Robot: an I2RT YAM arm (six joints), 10 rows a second.
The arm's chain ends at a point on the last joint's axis. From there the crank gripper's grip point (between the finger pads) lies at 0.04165 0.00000 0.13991 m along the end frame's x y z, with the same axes.
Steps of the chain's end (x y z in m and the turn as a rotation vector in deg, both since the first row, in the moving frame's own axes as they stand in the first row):
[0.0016, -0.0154, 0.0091, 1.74, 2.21, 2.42]
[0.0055, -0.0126, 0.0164, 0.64, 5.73, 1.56]
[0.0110, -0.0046, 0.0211, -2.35, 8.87, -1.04]
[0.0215, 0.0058, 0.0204, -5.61, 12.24, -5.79]
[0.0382, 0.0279, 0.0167, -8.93, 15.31, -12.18]
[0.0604, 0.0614, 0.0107, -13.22, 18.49, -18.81]
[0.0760, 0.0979, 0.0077, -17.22, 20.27, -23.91]
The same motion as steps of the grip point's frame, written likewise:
[0.0070, -0.0177, 0.0074, 1.74, 2.21, 2.42]
[0.0193, -0.0128, 0.0115, 0.64, 5.73, 1.56]
[0.0321, 0.0000, 0.0129, -2.35, 8.87, -1.04]
[0.0506, 0.0133, 0.0080, -5.61, 12.24, -5.79]
[0.0746, 0.0358, -0.0001, -8.93, 15.31, -12.18]
[0.1044, 0.0704, -0.0114, -13.22, 18.49, -18.81]
[0.1248, 0.1089, -0.0182, -17.22, 20.27, -23.91]

